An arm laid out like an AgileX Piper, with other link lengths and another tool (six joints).
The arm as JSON. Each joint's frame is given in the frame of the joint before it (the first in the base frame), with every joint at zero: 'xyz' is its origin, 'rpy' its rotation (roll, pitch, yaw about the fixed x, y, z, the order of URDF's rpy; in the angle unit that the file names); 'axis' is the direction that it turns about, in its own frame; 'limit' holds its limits. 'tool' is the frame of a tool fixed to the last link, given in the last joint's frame.
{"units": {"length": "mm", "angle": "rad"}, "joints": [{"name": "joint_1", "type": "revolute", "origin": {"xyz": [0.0, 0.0, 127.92], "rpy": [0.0, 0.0, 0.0]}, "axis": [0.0, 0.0, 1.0], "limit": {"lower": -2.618, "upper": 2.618}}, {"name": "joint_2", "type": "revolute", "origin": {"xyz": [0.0, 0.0, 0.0], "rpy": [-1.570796, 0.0, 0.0]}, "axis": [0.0, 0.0, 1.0], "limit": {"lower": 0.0, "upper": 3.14}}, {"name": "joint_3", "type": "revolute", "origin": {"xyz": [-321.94, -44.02, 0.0], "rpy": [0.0, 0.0, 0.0]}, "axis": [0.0, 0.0, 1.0], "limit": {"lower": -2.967, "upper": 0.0}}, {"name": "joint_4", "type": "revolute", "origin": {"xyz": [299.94, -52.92, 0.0], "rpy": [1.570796, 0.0, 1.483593]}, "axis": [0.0, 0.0, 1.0], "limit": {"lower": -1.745, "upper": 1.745}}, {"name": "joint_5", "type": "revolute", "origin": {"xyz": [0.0, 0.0, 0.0], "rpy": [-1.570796, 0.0, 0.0]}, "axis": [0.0, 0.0, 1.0], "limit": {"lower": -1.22, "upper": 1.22}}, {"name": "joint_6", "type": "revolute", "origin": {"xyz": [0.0, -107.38, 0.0], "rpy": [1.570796, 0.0, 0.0]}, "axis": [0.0, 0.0, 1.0], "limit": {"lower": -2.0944, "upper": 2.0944}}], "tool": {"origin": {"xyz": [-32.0, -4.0, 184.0], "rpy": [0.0, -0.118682, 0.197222]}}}
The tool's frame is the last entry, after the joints.
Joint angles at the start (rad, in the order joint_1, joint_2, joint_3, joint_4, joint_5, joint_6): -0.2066 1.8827 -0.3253 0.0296 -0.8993 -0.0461
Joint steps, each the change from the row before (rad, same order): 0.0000 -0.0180 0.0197 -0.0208 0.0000 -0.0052; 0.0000 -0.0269 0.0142 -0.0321 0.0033 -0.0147; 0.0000 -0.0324 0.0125 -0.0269 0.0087 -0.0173; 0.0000 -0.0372 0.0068 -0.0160 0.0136 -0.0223; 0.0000 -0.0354 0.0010 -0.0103 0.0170 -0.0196; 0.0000 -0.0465 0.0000 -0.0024 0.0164 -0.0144; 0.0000 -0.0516 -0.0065 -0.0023 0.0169 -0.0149; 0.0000 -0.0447 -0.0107 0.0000 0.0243 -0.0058; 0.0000 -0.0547 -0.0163 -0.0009 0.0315 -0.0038; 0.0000 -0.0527 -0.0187 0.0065 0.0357 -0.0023
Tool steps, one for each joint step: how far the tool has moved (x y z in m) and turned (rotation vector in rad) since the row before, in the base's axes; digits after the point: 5 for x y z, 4 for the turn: -0.00465 0.00642 0.00197 -0.0059 0.0031 0.0235; -0.00116 0.00885 0.00677 -0.0174 -0.0060 0.0398; -0.00108 0.00753 0.00818 -0.0203 -0.0077 0.0358; 0.00043 0.00452 0.01075 -0.0254 -0.0129 0.0273; 0.00161 0.00265 0.01094 -0.0233 -0.0140 0.0198; 0.00239 0.00034 0.01648 -0.0204 -0.0274 0.0090; 0.00445 -0.00013 0.02121 -0.0235 -0.0381 0.0086; 0.00390 -0.00099 0.01798 -0.0134 -0.0294 0.0018; 0.00470 -0.00113 0.02328 -0.0143 -0.0377 0.0013; 0.00369 -0.00272 0.02279 -0.0091 -0.0348 -0.0063
